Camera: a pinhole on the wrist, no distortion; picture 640 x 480 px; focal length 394.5 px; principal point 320.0 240.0 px. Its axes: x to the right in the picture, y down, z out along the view. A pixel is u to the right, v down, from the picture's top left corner.
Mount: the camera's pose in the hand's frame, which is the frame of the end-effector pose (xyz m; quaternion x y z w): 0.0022 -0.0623 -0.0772 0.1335 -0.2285 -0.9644 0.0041
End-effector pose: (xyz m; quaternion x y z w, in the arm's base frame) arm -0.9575 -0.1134 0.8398 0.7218 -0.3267 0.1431 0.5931
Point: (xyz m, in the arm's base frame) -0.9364 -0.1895 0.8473
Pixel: 92.9 259.4
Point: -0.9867 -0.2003 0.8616
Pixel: 182.1 186.6
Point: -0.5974 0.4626 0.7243
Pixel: behind the camera
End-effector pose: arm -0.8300 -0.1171 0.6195 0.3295 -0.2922 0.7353 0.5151
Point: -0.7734 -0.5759 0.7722
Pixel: 323.3 329.3
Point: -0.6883 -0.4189 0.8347
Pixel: 242.0 441.4
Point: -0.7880 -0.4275 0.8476
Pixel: 216.3 347.5
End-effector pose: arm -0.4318 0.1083 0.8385 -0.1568 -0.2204 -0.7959 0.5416
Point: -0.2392 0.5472 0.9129
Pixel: 544.4 307.3
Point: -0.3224 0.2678 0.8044
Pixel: 579.1 187.1
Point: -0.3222 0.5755 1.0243
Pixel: 460.1 380.1
